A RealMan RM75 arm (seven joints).
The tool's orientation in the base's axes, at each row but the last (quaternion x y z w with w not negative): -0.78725 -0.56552 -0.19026 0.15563; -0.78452 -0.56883 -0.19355 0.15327; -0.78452 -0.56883 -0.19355 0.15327; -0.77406 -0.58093 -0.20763 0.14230; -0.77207 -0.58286 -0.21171 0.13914; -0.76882 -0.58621 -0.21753 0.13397; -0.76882 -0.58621 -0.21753 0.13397; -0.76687 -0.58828 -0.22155 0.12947; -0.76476 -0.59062 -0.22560 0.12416; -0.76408 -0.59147 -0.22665 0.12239; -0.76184 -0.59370 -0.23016 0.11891
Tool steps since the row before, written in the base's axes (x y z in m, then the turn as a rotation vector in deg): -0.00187 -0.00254 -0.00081 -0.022 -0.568 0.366; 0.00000 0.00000 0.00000 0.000 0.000 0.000; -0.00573 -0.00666 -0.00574 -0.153 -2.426 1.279; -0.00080 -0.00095 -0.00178 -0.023 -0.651 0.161; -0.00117 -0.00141 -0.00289 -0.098 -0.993 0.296; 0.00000 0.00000 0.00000 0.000 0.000 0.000; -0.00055 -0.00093 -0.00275 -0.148 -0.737 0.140; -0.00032 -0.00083 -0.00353 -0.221 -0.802 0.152; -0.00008 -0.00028 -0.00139 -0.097 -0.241 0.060; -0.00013 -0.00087 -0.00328 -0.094 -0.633 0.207; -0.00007 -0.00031 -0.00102 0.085 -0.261 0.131
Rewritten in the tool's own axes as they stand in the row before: -0.00303 -0.00096 -0.00069 -0.304 0.145 -0.586; 0.00000 0.00000 0.00000 0.000 0.000 0.000; -0.00989 -0.00330 0.00123 -1.452 0.570 -2.260; -0.00186 -0.00053 0.00099 -0.474 0.167 -0.445; -0.00287 -0.00082 0.00168 -0.713 0.195 -0.733; 0.00000 0.00000 0.00000 0.000 0.000 0.000; -0.00226 -0.00041 0.00186 -0.585 0.069 -0.488; -0.00251 -0.00030 0.00262 -0.649 0.017 -0.542; -0.00094 -0.00011 0.00106 -0.194 -0.023 -0.181; -0.00237 -0.00016 0.00242 -0.454 0.098 -0.487; -0.00078 -0.00008 0.00073 -0.141 0.163 -0.214
